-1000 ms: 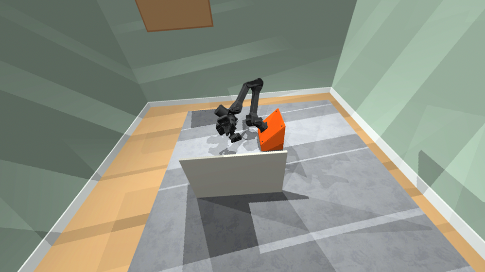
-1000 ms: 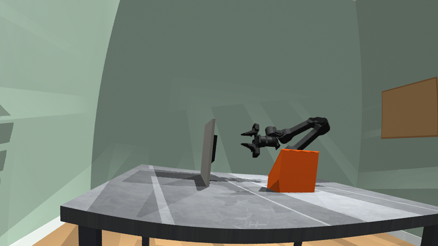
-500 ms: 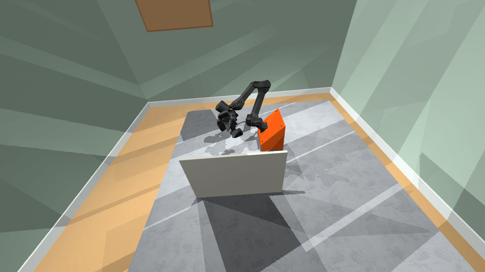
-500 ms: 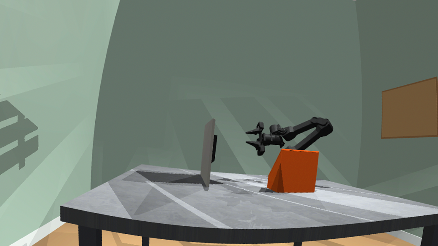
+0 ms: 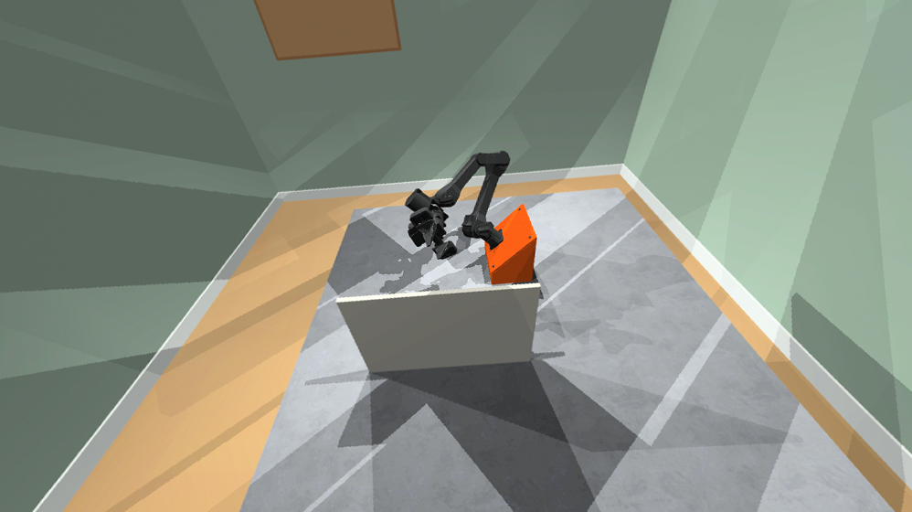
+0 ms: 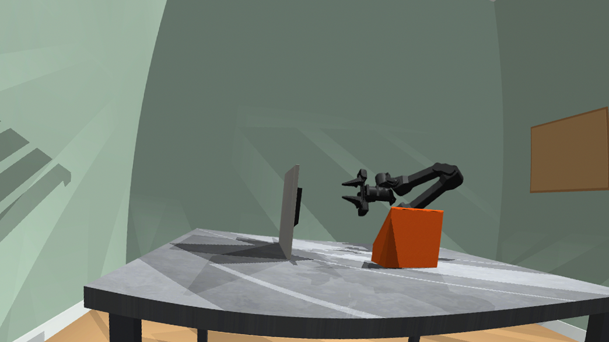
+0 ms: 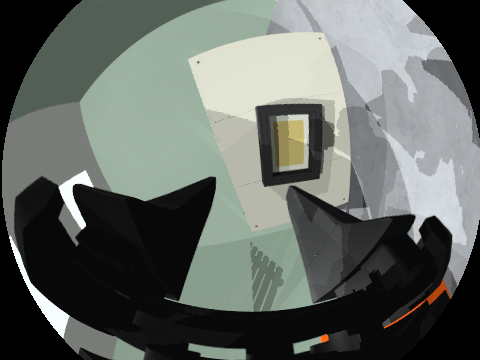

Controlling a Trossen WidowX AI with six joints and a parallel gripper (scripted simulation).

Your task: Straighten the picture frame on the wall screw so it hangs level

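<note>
Now: the picture frame 19 cm ahead of my gripper tip, 3 cm to the left of it and 9 cm below it. Also, from my gripper tip: wall panel: 20 cm ahead, 2 cm to the left, 10 cm below.
</note>
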